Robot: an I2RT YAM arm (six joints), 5 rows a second.
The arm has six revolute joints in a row. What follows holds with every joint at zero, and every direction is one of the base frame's. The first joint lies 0.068 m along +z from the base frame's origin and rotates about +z. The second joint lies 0.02 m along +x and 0.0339 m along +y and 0.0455 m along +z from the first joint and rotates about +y. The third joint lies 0.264 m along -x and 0.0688 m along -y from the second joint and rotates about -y. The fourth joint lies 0.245 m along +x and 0.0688 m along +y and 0.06 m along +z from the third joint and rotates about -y. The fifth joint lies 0.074 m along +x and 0.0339 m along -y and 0.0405 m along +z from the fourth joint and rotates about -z. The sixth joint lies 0.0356 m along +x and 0.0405 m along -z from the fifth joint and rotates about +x. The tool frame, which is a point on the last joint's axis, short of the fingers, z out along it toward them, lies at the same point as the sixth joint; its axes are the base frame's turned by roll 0, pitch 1.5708 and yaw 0 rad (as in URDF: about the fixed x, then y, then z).
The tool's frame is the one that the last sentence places.
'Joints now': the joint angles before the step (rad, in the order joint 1, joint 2, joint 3, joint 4, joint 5, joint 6). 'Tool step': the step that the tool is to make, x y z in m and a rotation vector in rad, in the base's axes. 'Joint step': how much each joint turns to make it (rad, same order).
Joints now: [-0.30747 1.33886 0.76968 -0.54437 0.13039 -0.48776]
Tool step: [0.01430 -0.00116 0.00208 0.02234 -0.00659 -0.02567]
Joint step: [0.01177 0.05706 0.05431 -0.00324 -0.00450 0.04423]
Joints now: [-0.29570 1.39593 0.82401 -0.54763 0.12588 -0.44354]
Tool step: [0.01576 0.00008 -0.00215 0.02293 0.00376 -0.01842]
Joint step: [0.01646 0.06852 0.05188 0.00149 -0.00393 0.04079]
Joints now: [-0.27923 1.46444 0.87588 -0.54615 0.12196 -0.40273]
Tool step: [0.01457 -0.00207 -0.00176 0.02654 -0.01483 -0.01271]
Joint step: [0.00462 0.05806 0.04516 0.01673 -0.01944 0.02842]
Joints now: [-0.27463 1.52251 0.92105 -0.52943 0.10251 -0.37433]
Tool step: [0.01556 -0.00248 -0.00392 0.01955 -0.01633 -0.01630]
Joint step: [0.00461 0.06298 0.04374 0.02692 -0.01200 0.02899]
